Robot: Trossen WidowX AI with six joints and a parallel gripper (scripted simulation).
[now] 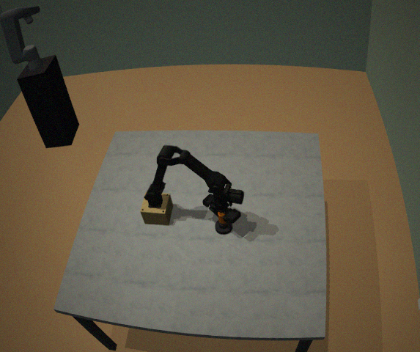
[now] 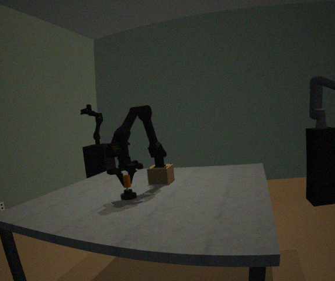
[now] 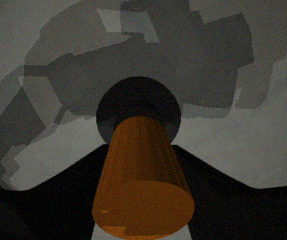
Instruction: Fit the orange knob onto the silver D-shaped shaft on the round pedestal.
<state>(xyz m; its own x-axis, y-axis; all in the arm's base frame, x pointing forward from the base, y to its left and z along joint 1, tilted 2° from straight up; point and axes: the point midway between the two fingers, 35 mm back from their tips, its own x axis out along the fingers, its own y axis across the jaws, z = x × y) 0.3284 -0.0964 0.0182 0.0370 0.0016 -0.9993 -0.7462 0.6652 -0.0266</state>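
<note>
My gripper tip is now 3 cm below the orange knob. From my gripper tip the other things lie so: round pedestal: 4 cm below.
</note>
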